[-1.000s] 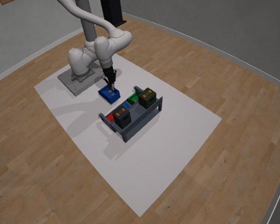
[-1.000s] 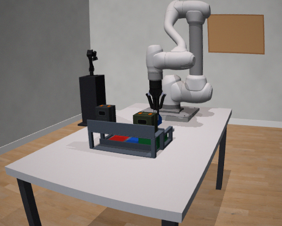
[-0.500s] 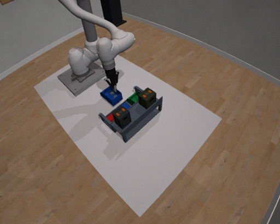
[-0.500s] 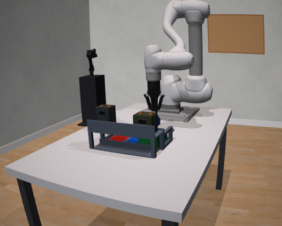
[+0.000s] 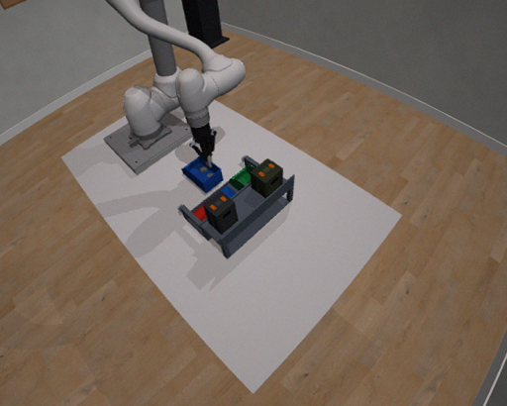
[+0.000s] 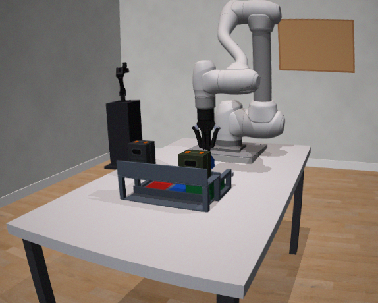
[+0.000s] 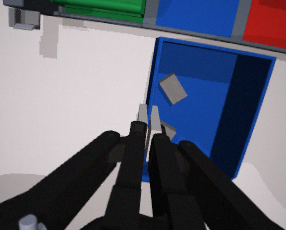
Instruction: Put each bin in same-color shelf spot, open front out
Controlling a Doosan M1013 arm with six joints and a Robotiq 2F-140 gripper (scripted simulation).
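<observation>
The blue bin is 1 cm behind my hand, 5 cm to the right of it and 4 cm below it. Also, from my hand: green bin: 19 cm ahead, 6 cm to the left, 6 cm below; then red mark: 18 cm ahead, 17 cm to the right, 10 cm below; then blue mark: 19 cm ahead, 6 cm to the right, 10 cm below.
</observation>
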